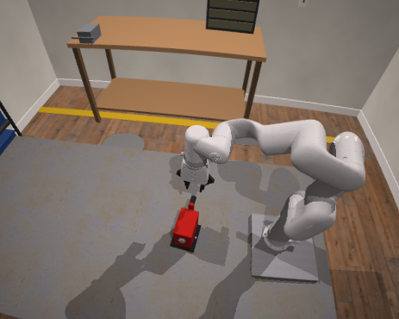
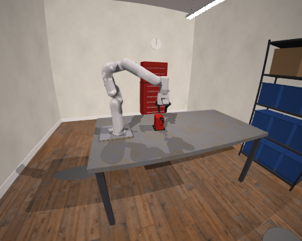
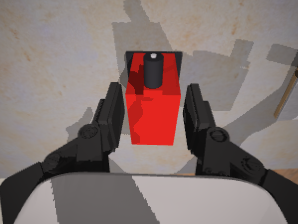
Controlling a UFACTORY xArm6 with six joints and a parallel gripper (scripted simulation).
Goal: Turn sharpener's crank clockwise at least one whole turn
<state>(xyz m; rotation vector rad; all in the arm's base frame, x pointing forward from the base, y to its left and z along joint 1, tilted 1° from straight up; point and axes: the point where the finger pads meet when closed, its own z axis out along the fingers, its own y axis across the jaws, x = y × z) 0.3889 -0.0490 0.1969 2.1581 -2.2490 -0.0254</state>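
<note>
The crank knob lies 2 cm to the left of my hand and 9 cm below it.
</note>
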